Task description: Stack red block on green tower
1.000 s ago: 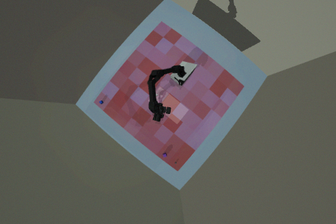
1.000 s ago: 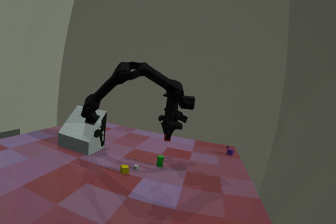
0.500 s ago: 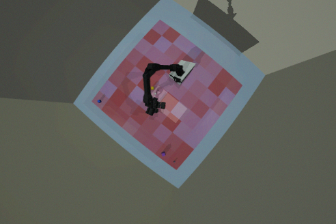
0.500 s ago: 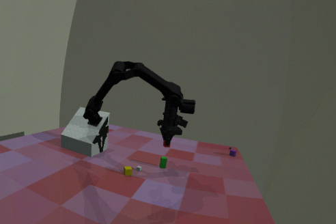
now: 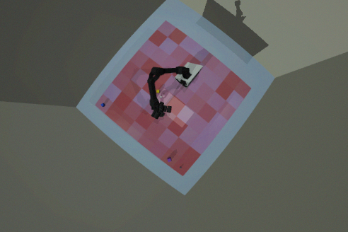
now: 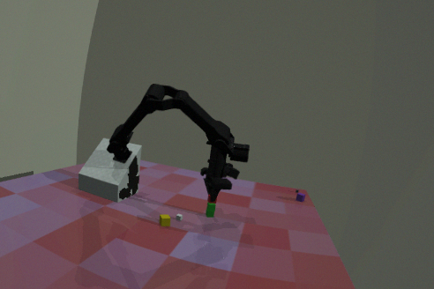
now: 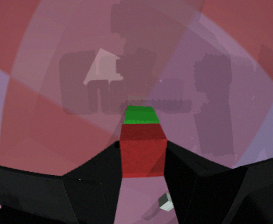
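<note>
The small white cube lies 100 mm to the right of my gripper tip, 80 mm behind it and 50 mm below it. Also, from my gripper tip: red block right at my gripper tip; purple cube 420 mm to the left, 360 mm ahead, 50 mm below; yellow cube 160 mm to the right, 100 mm behind, 50 mm below.
</note>
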